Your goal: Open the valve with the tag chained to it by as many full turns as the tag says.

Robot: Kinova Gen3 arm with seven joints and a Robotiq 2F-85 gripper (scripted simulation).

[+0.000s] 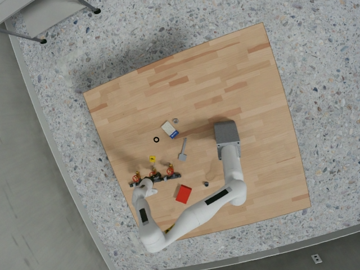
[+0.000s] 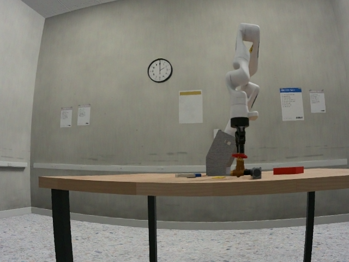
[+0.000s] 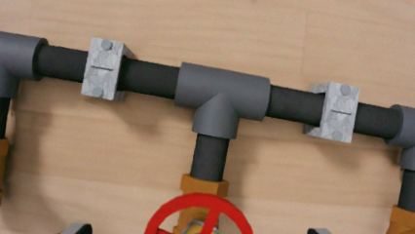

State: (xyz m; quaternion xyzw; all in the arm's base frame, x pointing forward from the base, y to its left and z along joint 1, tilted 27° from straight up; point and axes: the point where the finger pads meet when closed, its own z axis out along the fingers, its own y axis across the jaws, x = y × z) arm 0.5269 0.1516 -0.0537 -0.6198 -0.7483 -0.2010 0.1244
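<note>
My gripper is now 1 cm past the yellow tag, 9 cm to the left of it and 9 cm above it. From my hand the other things lie so: red block (16 cm behind, 20 cm to the left, 8 cm below); then grey scraper (23 cm behind, 10 cm to the right, 9 cm below); then blue box (17 cm behind, 27 cm to the right, 8 cm below).
</note>
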